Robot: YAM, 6 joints.
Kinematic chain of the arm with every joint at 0, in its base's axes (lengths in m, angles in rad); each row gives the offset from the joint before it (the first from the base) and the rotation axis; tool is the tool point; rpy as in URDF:
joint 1: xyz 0 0 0.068 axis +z
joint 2: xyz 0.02 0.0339 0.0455 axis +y
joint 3: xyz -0.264 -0.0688 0 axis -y
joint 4: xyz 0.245 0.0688 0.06 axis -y
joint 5: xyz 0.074 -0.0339 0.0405 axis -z
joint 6: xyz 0.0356 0 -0.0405 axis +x
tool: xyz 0 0 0 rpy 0 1.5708 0
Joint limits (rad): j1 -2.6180..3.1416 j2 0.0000..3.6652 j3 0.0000..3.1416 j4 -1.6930..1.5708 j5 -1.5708..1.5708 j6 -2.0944..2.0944
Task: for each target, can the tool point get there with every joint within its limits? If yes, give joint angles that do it. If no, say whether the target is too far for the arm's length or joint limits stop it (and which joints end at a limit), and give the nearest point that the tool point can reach.
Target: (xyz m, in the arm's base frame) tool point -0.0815 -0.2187 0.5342
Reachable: yes | joints 1.0810 0.3807 1.5249 1.0436 1.0546 0.0509
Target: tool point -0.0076 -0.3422 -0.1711
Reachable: yes | joints -1.5419 2.9284 1.1452 0.7845 0.5139 0.4903
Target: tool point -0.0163 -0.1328 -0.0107
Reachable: yes | joints -1.7333 2.2820 0.5605 -0.6877 -0.1514 1.2307
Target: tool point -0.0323 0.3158 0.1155
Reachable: yes | joints 1.5779 1.8109 0.7574 0.1826 -1.0049 -0.5404
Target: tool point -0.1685 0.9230 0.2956
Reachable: no: too far | nearest point -0.1138 0.6236 0.2352 | short by 0.310 m
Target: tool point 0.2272 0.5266 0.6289
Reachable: no: too far | nearest point 0.1894 0.4389 0.5400 | short by 0.130 m
